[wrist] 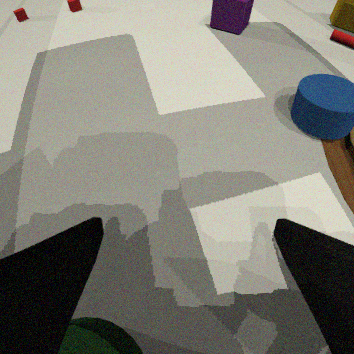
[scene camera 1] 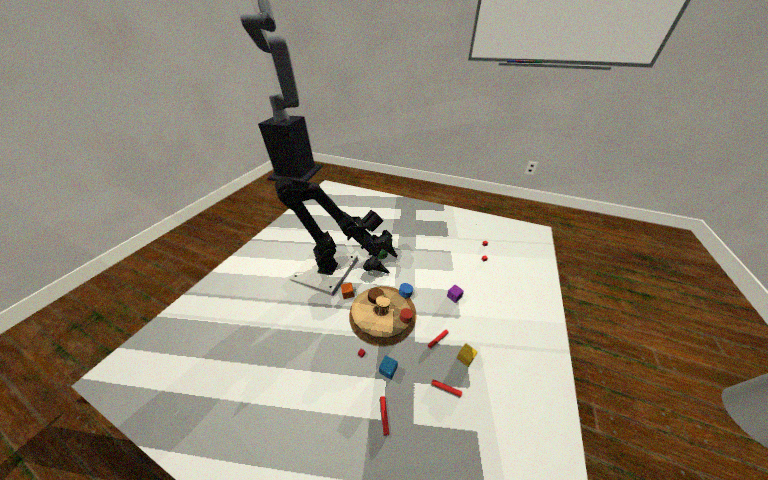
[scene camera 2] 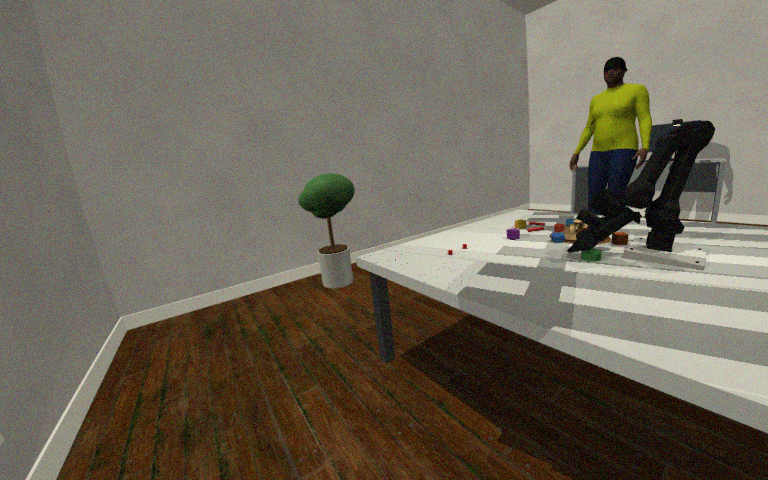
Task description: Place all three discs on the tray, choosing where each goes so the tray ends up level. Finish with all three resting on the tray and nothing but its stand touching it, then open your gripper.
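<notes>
The round wooden tray [scene camera 1: 367,326] [wrist: 336,159] has a central knob. A red disc [scene camera 1: 406,315] [scene camera 2: 559,227] and a dark brown disc [scene camera 1: 374,294] are on it. A blue disc [scene camera 1: 405,290] [scene camera 2: 557,237] [wrist: 325,107] is at the tray's rim nearer the arm; whether it touches the tray is unclear. A green disc [scene camera 1: 382,254] [scene camera 2: 590,255] [wrist: 92,341] lies on the table beside my gripper [scene camera 1: 391,264] [wrist: 189,220], partly hidden by a finger in the wrist view. My gripper is open and low over the table, with nothing between its fingers. The tray's tilt is hard to tell.
An orange cube [scene camera 1: 347,290] [scene camera 2: 619,237] stands between the arm's base plate and the tray. Purple [scene camera 1: 454,293], yellow [scene camera 1: 466,354] and light blue [scene camera 1: 387,366] cubes, several red rods and small red cubes lie around the tray. A person [scene camera 2: 614,118] stands behind the table.
</notes>
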